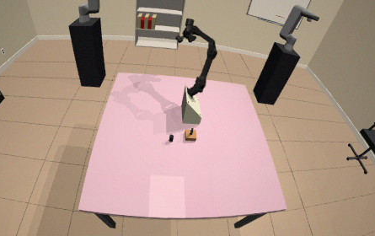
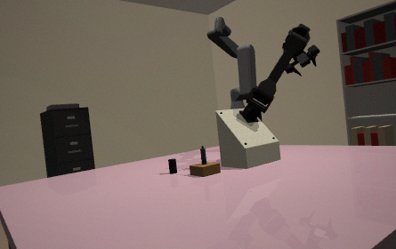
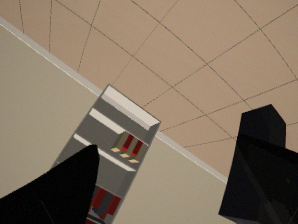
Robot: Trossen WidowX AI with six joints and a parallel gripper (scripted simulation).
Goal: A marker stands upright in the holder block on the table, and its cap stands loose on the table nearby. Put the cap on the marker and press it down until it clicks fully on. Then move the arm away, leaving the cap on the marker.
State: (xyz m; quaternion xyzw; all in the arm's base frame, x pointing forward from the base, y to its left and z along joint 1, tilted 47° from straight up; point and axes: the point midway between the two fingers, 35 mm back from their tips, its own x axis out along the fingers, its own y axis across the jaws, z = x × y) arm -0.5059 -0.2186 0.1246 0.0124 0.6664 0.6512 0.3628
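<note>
The black cap lies 85 cm ahead of my gripper tip, 6 cm to the right of it and 35 cm below it. From my gripper tip the other things lie so: tan holder block (81 cm ahead, 8 cm to the left, 36 cm below).
</note>
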